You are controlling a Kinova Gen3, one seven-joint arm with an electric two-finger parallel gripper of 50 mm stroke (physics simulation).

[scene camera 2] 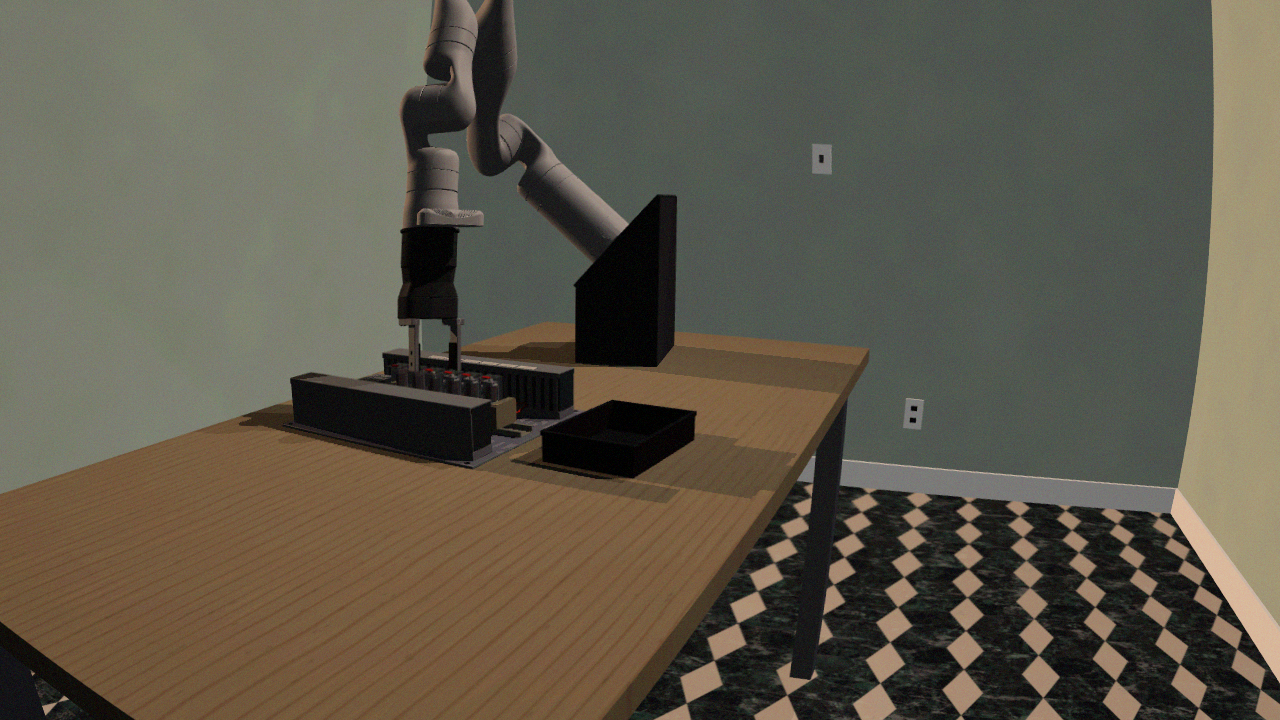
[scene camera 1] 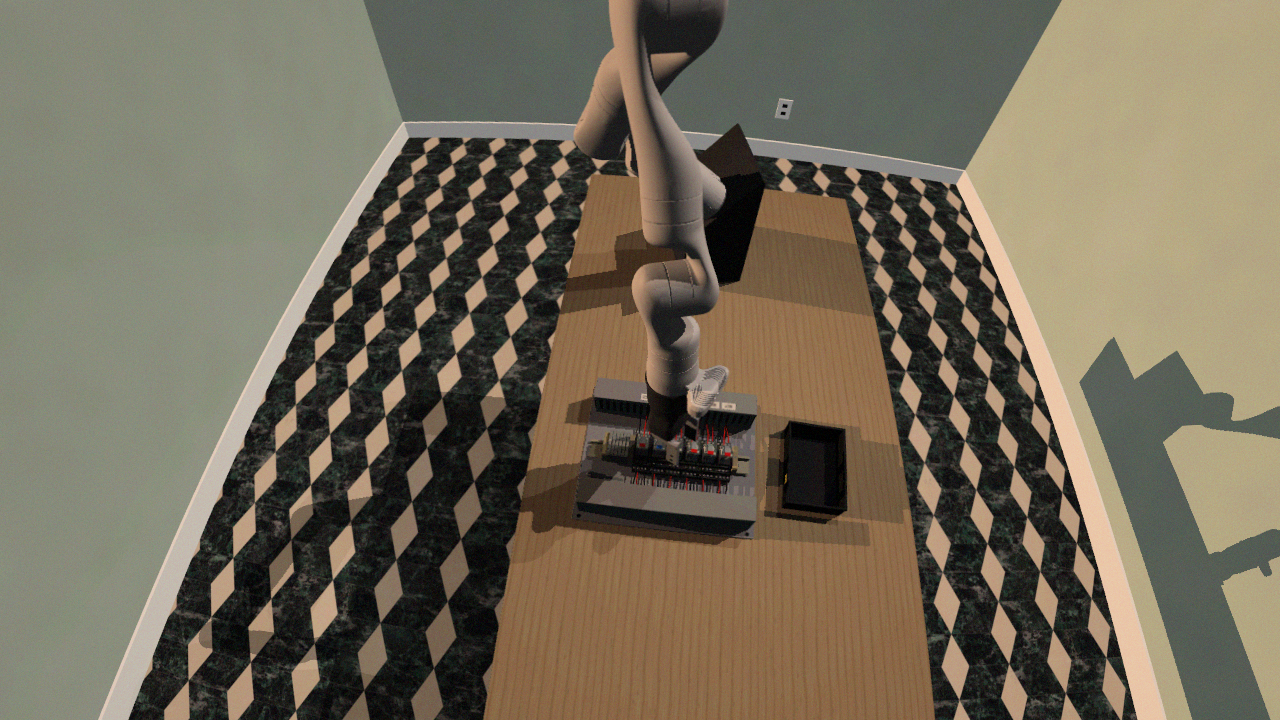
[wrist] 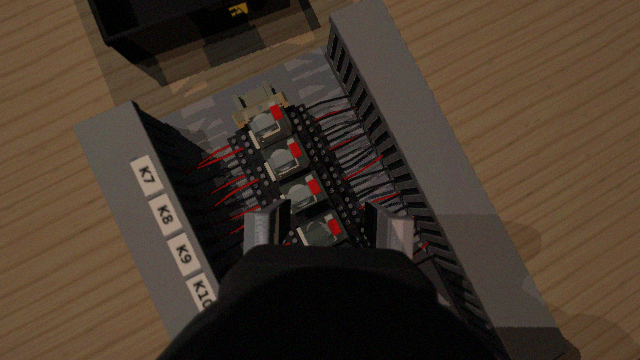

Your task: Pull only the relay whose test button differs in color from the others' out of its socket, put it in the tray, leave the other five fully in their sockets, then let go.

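Places are measured from the arm's base along level axes (x up, y left, z back), in metres.
Pixels of known places: gripper, fingertip midpoint: [scene camera 2: 434, 370] [scene camera 1: 681, 449] [wrist: 327, 216]; arm's base, origin of the base link: [scene camera 2: 613, 246] [scene camera 1: 709, 200].
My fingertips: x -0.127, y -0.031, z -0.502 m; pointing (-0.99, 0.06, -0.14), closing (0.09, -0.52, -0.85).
Observation:
For each thing: its top centre in the pictures, then the offset to it from my fingertips.
- relay with a blue button, middle of its top: [scene camera 2: 415, 366] [scene camera 1: 659, 442] dx +0.001, dy -0.038, dz +0.009 m
- black tray, middle of its top: [scene camera 2: 621, 420] [scene camera 1: 817, 464] dx -0.034, dy +0.255, dz +0.001 m
- far duct, middle of its top: [wrist: 194, 311] [scene camera 2: 470, 359] [scene camera 1: 676, 396] dx -0.006, dy -0.012, dz +0.107 m
The relay with a blue button [scene camera 1: 659, 446] is second from the left in the row in scene camera 1; the gripper body hides it in the wrist view. Red-buttoned relays sit in the same row: the far left one [scene camera 1: 642, 443], and four in the wrist view [wrist: 267, 123] [wrist: 284, 157] [wrist: 301, 193] [wrist: 322, 230]. My gripper [scene camera 1: 682, 440] [scene camera 2: 434, 368] [wrist: 327, 216] is open and empty, pointing down over the row. In the wrist view its fingertips stand either side of the row near the fourth red-buttoned relay. The black tray [scene camera 1: 844, 467] [scene camera 2: 586, 454] [wrist: 165, 55] stands right of the panel.
Grey wire ducts [scene camera 1: 666, 505] [scene camera 2: 384, 416] [wrist: 425, 125] run along both long sides of the relay row. The far duct [wrist: 120, 150] carries labels K7 to K10. Red and black wires fan out beside the sockets. A black wedge-shaped stand [scene camera 1: 738, 214] [scene camera 2: 626, 304] is at the arm's base.

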